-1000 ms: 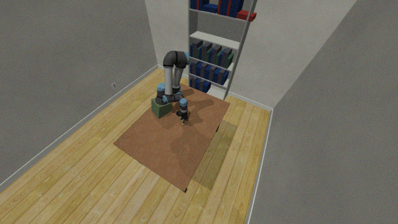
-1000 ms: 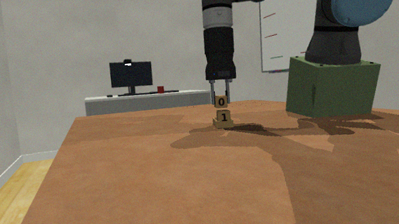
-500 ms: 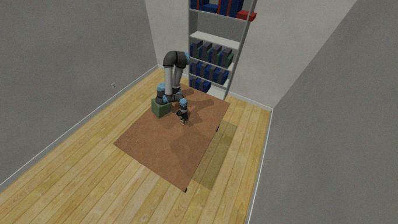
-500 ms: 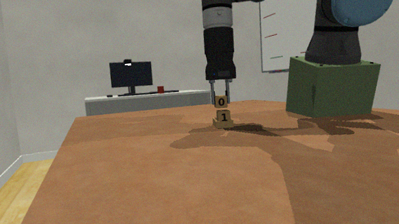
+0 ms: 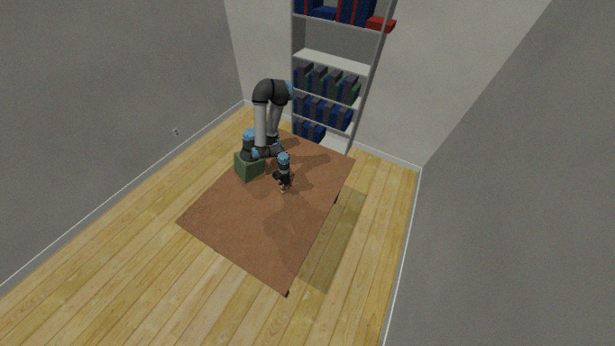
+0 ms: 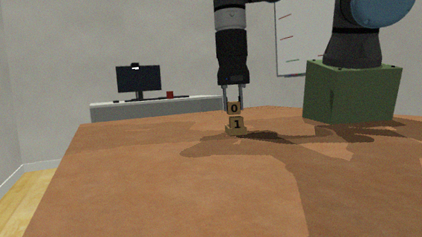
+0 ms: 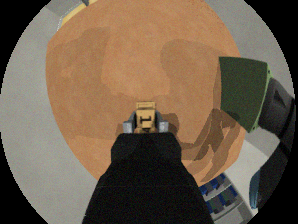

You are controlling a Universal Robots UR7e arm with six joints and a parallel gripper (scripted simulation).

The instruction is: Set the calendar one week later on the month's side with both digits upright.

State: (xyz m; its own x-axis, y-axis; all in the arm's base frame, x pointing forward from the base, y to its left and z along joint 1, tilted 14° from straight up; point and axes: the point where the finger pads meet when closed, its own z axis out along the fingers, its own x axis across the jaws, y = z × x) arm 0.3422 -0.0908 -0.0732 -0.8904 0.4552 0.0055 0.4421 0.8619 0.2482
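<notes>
Right now the wooden tray is 60 mm below my hand, 20 mm to the left of it and 10 mm ahead of it.
</notes>
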